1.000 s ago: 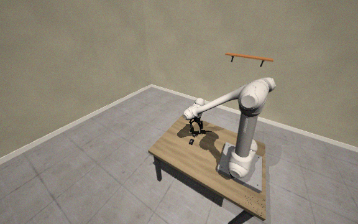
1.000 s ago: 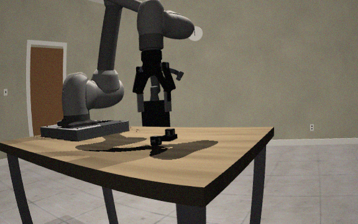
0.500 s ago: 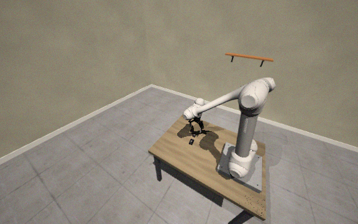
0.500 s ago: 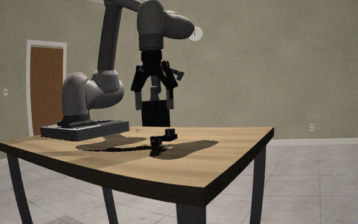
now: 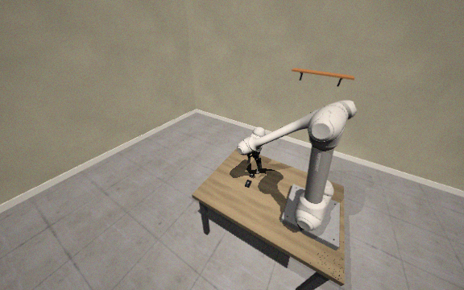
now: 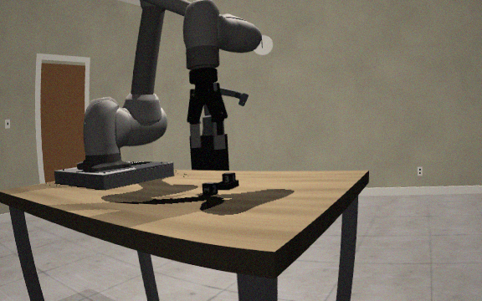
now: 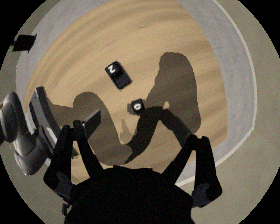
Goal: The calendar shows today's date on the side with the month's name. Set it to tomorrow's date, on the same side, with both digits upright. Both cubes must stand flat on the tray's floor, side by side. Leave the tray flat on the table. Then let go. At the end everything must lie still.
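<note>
Right now the dark cube is 12 cm below my hand. Also, from my hand: dark calendar tray: 4 cm behind, 10 cm to the left, 12 cm below.
</note>
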